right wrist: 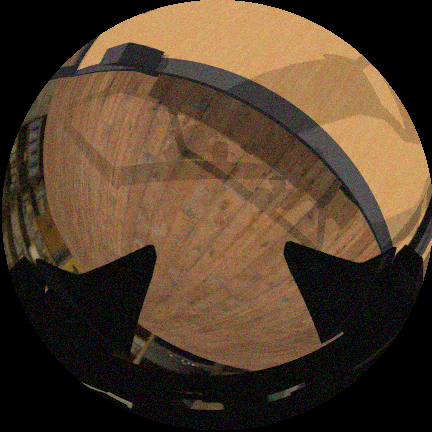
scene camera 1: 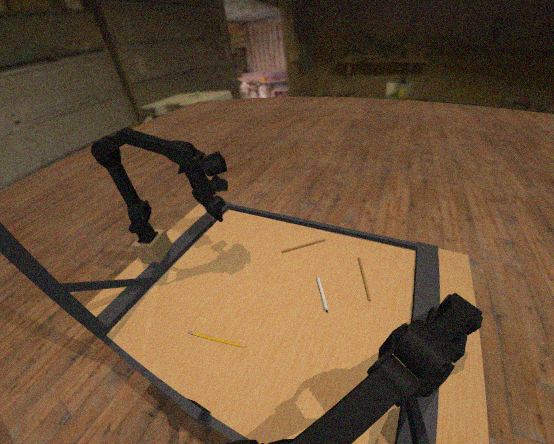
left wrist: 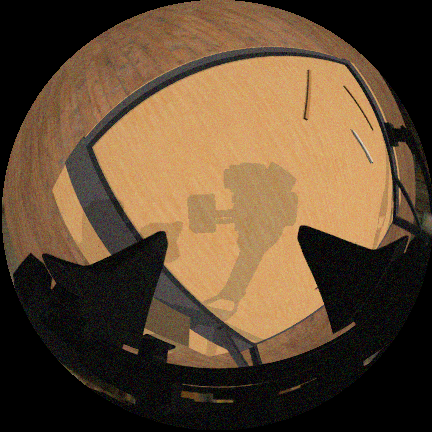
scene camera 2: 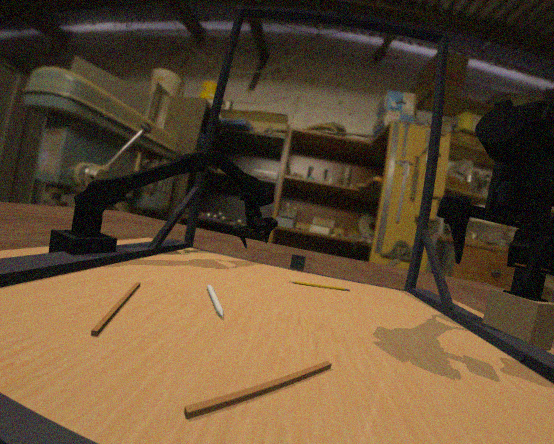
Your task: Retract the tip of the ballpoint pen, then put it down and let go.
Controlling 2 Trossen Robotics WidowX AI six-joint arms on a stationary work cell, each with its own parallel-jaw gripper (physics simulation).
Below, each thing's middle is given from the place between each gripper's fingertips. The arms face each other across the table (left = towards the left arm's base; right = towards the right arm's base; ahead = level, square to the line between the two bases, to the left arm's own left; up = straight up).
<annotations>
I see the tan block [scene camera 2: 519, 317] 680 mm to the left of my right hand and 490 mm ahead of it.
The tan block is 260 mm to the left of my left hand, 140 mm behind it and 100 mm below it.
</annotations>
